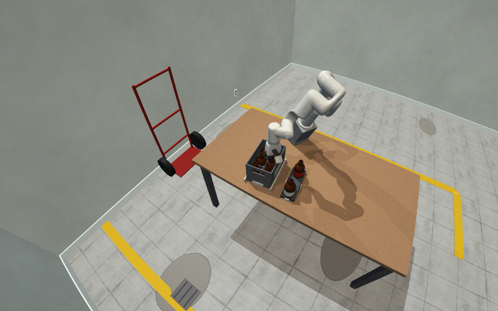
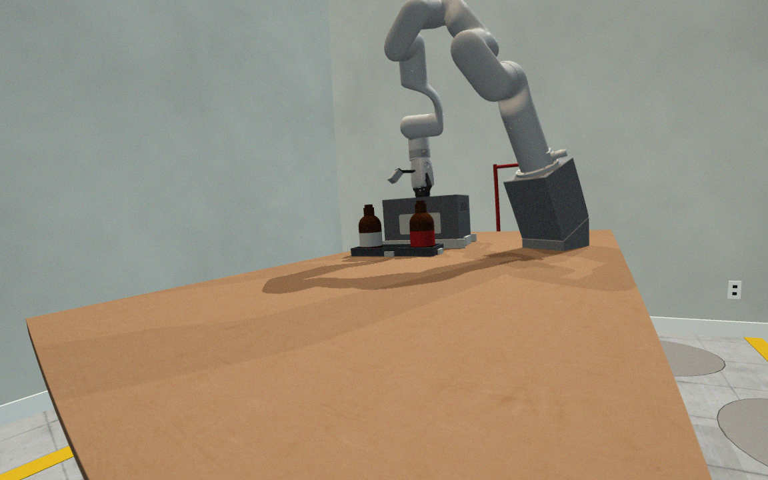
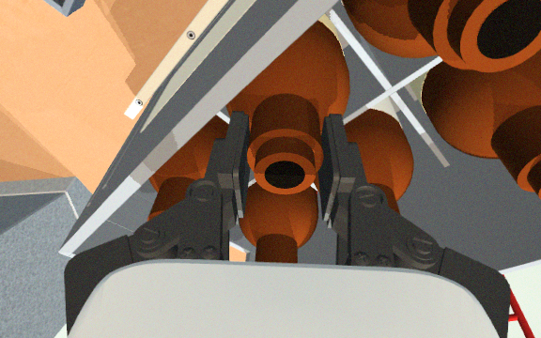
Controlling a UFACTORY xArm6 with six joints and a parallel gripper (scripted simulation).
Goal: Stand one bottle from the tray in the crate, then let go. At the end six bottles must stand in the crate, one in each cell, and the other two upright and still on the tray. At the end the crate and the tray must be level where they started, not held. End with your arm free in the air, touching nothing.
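The grey crate is 80 mm below my hand, 40 mm to the right of it and 10 mm ahead of it. The rest, counted from my hand: dark tray (180 mm to the left, 150 mm below, 10 mm behind).
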